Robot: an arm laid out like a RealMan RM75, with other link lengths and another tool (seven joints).
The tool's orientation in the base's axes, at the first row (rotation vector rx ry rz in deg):
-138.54, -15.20, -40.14
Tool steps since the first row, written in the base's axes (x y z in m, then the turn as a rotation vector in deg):
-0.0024, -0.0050, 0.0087, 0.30, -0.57, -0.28
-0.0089, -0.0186, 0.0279, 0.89, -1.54, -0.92
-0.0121, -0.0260, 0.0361, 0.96, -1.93, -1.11
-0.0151, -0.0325, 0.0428, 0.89, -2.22, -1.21
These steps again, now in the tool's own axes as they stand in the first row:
0.0026, -0.0011, -0.0099, 0.09, 0.70, -0.03
0.0072, -0.0020, -0.0339, 0.21, 1.99, 0.08
0.0087, -0.0012, -0.0453, 0.16, 2.42, 0.00
0.0097, -0.0003, -0.0550, 0.04, 2.68, -0.13

